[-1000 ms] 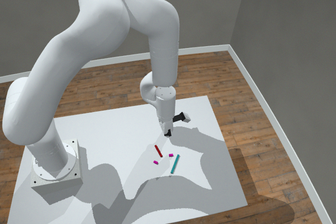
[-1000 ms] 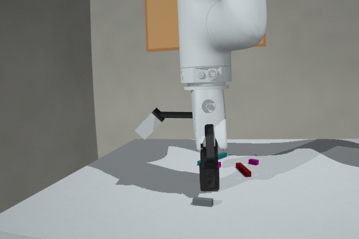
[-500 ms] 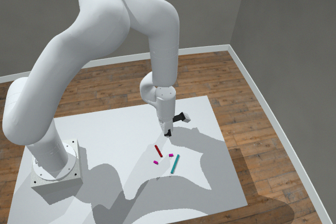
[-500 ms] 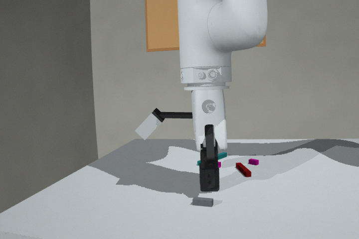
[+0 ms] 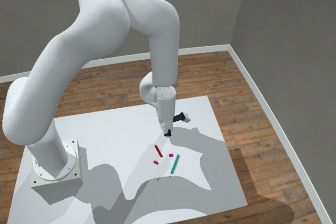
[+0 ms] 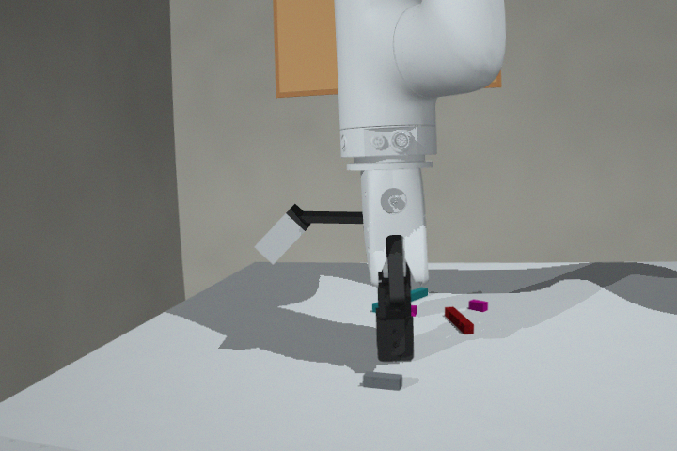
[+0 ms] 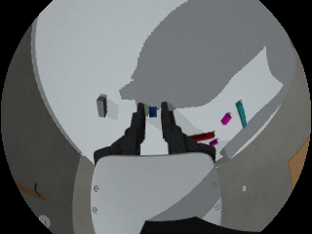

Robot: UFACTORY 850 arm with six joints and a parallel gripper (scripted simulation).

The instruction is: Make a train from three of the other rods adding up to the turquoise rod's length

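Right now the blue rod is 20 mm below my hand. From my hand the other things lie so: turquoise rod 180 mm to the right, 20 mm below, 20 mm behind; grey rod 70 mm to the left, 20 mm below, 10 mm ahead; red rod 90 mm to the right, 80 mm behind, 20 mm below.
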